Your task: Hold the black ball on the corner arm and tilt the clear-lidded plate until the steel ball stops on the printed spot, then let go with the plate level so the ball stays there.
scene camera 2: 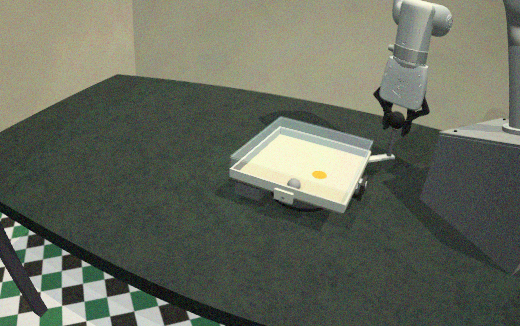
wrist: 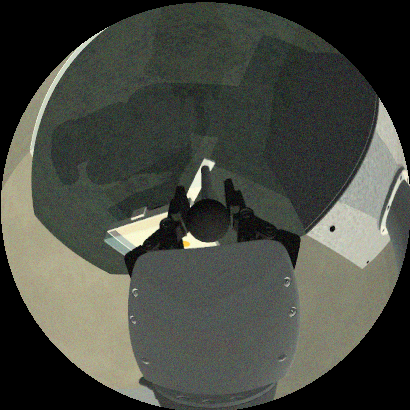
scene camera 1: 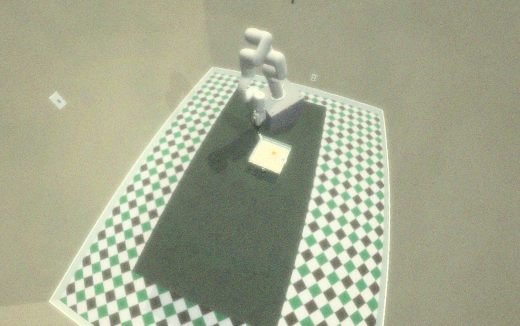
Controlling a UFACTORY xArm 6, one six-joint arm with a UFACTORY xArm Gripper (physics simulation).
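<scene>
The clear-lidded plate (scene camera 1: 267, 159) (scene camera 2: 280, 152) is a cream square tray with white walls, tilted a little toward the scene camera 2 side. The steel ball (scene camera 2: 294, 184) rests near the front wall, left of the orange printed spot (scene camera 2: 319, 175) (scene camera 1: 274, 153) (wrist: 186, 244) and apart from it. In the wrist view the steel ball does not show. A white corner arm (scene camera 2: 381, 158) (wrist: 198, 181) carries a thin post topped by the black ball (scene camera 2: 396, 120) (wrist: 208, 220). My gripper (scene camera 2: 396, 125) (wrist: 205, 192) is shut on the black ball, above the corner arm.
The dark table (scene camera 1: 210, 230) (scene camera 2: 150, 150) lies under the plate. The robot's base block (scene camera 1: 287, 112) (scene camera 2: 470, 185) (wrist: 325, 125) stands right of the corner arm in scene camera 2. A small white block (scene camera 2: 283, 195) sits on the plate's front wall and a dark knob (scene camera 2: 361, 187) at its right side.
</scene>
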